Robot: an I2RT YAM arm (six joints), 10 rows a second.
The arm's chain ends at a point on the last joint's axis. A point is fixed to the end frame.
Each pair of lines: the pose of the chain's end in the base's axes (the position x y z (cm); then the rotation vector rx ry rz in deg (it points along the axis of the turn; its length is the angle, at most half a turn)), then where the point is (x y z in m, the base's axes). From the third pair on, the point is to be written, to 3 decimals.
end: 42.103 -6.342 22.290 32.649 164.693 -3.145
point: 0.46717 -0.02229 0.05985
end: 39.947 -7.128 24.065 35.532 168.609 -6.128
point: 0.43314 -0.03380 0.07371
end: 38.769 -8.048 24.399 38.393 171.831 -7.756
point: 0.411 -0.044 0.075
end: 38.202 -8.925 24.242 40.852 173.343 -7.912
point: 0.401 -0.052 0.073
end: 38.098 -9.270 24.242 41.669 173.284 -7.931
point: 0.400 -0.056 0.073
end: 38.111 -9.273 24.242 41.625 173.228 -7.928
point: 0.400 -0.056 0.073
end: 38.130 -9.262 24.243 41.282 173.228 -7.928
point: 0.400 -0.056 0.073
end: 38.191 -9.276 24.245 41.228 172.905 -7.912
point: 0.402 -0.056 0.073
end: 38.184 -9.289 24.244 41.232 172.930 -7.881
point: 0.402 -0.056 0.073
